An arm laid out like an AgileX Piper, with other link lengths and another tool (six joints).
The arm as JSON. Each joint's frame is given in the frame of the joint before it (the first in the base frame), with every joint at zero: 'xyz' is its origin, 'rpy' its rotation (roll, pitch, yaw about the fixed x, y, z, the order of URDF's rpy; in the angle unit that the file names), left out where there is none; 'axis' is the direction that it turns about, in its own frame. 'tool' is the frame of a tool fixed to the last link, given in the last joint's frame.
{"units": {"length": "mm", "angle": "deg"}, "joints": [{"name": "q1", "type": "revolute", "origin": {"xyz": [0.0, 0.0, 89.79], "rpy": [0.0, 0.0, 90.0]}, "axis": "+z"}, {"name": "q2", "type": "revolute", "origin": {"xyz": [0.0, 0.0, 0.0], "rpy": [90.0, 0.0, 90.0]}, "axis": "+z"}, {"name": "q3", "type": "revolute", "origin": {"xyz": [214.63, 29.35, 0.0], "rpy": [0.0, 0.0, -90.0]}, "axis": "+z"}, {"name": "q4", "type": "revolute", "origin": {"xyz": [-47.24, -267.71, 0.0], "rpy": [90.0, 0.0, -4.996]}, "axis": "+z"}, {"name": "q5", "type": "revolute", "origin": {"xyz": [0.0, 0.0, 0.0], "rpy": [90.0, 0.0, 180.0]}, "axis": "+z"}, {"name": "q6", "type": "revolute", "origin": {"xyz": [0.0, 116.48, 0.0], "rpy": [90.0, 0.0, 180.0]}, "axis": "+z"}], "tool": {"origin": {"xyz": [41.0, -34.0, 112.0], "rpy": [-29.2, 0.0, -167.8]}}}
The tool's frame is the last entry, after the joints.
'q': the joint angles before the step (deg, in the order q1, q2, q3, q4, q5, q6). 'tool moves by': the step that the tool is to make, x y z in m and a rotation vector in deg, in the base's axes. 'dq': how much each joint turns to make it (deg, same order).
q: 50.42, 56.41, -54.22, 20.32, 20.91, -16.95
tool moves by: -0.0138, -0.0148, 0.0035, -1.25, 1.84, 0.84
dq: -1.09, -3.87, 0.02, 0.03, 6.27, 0.80
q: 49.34, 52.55, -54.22, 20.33, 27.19, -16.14
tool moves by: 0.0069, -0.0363, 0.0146, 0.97, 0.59, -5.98
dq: -4.08, -5.23, 0.01, -5.38, 4.07, 7.05
